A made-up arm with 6 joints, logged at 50 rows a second.
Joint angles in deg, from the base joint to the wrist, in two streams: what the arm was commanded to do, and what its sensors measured. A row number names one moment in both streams.
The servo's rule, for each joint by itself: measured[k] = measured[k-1] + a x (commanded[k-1-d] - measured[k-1]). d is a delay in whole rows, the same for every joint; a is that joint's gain. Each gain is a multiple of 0.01, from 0.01 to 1. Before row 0 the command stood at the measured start. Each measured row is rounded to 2 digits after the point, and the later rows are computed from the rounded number. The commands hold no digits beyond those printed.
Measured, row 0: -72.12 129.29 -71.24 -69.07 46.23 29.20
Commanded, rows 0 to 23: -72.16 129.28 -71.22 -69.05 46.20 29.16; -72.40 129.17 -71.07 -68.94 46.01 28.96; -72.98 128.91 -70.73 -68.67 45.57 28.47; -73.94 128.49 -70.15 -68.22 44.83 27.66; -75.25 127.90 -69.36 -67.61 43.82 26.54; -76.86 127.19 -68.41 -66.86 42.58 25.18; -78.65 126.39 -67.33 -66.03 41.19 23.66; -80.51 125.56 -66.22 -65.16 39.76 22.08; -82.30 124.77 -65.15 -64.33 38.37 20.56; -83.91 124.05 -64.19 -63.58 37.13 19.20; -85.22 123.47 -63.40 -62.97 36.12 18.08; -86.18 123.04 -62.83 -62.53 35.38 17.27; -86.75 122.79 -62.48 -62.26 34.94 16.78; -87.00 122.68 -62.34 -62.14 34.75 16.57; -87.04 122.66 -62.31 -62.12 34.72 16.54; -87.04 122.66 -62.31 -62.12 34.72 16.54; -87.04 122.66 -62.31 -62.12 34.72 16.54; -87.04 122.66 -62.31 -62.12 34.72 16.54; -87.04 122.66 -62.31 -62.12 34.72 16.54; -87.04 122.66 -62.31 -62.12 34.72 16.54; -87.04 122.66 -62.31 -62.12 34.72 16.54; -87.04 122.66 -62.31 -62.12 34.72 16.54; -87.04 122.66 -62.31 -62.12 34.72 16.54; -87.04 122.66 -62.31 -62.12 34.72 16.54
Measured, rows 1 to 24: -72.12 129.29 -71.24 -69.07 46.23 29.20; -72.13 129.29 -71.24 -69.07 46.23 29.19; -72.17 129.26 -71.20 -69.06 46.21 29.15; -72.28 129.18 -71.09 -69.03 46.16 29.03; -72.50 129.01 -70.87 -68.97 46.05 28.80; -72.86 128.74 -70.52 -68.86 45.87 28.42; -73.38 128.37 -70.03 -68.70 45.61 27.87; -74.07 127.89 -69.41 -68.49 45.26 27.15; -74.91 127.33 -68.68 -68.22 44.82 26.29; -75.87 126.72 -67.87 -67.91 44.30 25.32; -76.92 126.08 -67.02 -67.56 43.73 24.28; -78.00 125.45 -66.19 -67.19 43.12 23.23; -79.06 124.87 -65.42 -66.82 42.50 22.22; -80.06 124.37 -64.74 -66.46 41.90 21.30; -80.96 123.96 -64.19 -66.11 41.33 20.50; -81.75 123.65 -63.76 -65.79 40.80 19.83; -82.44 123.41 -63.43 -65.50 40.31 19.27; -83.04 123.23 -63.17 -65.23 39.86 18.81; -83.56 123.09 -62.97 -64.98 39.45 18.42; -84.01 122.99 -62.82 -64.75 39.07 18.10; -84.40 122.91 -62.70 -64.54 38.72 17.83; -84.74 122.85 -62.61 -64.35 38.40 17.61; -85.04 122.80 -62.54 -64.17 38.11 17.43; -85.30 122.77 -62.49 -64.01 37.84 17.28
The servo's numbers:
d 1
a 0.13 0.24 0.23 0.08 0.08 0.17

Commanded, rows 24 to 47: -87.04 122.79 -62.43 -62.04 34.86 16.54; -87.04 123.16 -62.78 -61.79 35.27 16.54; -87.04 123.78 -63.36 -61.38 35.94 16.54; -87.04 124.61 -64.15 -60.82 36.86 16.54; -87.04 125.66 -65.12 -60.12 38.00 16.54; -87.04 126.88 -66.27 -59.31 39.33 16.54; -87.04 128.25 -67.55 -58.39 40.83 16.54; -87.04 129.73 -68.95 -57.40 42.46 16.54; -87.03 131.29 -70.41 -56.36 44.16 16.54; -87.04 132.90 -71.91 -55.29 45.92 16.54; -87.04 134.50 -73.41 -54.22 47.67 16.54; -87.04 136.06 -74.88 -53.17 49.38 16.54; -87.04 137.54 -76.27 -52.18 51.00 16.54; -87.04 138.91 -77.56 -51.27 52.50 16.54; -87.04 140.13 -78.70 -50.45 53.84 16.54; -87.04 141.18 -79.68 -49.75 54.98 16.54; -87.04 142.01 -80.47 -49.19 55.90 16.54; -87.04 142.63 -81.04 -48.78 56.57 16.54; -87.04 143.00 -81.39 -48.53 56.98 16.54; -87.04 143.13 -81.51 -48.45 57.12 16.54; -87.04 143.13 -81.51 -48.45 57.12 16.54; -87.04 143.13 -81.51 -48.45 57.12 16.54; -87.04 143.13 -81.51 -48.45 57.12 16.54; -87.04 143.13 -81.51 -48.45 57.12 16.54
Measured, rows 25 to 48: -85.53 122.74 -62.45 -63.86 37.59 17.15; -85.73 122.75 -62.45 -63.71 37.37 17.05; -85.90 122.85 -62.53 -63.56 37.20 16.96; -86.05 123.07 -62.72 -63.39 37.10 16.89; -86.18 123.44 -63.05 -63.18 37.08 16.83; -86.29 123.97 -63.53 -62.94 37.15 16.78; -86.39 124.67 -64.16 -62.65 37.32 16.74; -86.47 125.53 -64.94 -62.31 37.60 16.71; -86.54 126.54 -65.86 -61.92 37.99 16.68; -86.60 127.68 -66.91 -61.48 38.48 16.66; -86.66 128.93 -68.06 -60.98 39.08 16.64; -86.71 130.27 -69.29 -60.44 39.77 16.62; -86.75 131.66 -70.58 -59.86 40.54 16.61; -86.79 133.07 -71.89 -59.25 41.38 16.60; -86.82 134.47 -73.19 -58.61 42.27 16.59; -86.85 135.83 -74.46 -57.96 43.20 16.58; -86.87 137.11 -75.66 -57.30 44.14 16.57; -86.89 138.29 -76.77 -56.65 45.08 16.56; -86.91 139.33 -77.75 -56.02 46.00 16.56; -86.93 140.21 -78.59 -55.42 46.88 16.56; -86.94 140.91 -79.26 -54.86 47.70 16.56; -86.95 141.44 -79.78 -54.35 48.45 16.56; -86.96 141.85 -80.18 -53.88 49.14 16.56; -86.97 142.16 -80.49 -53.45 49.78 16.56
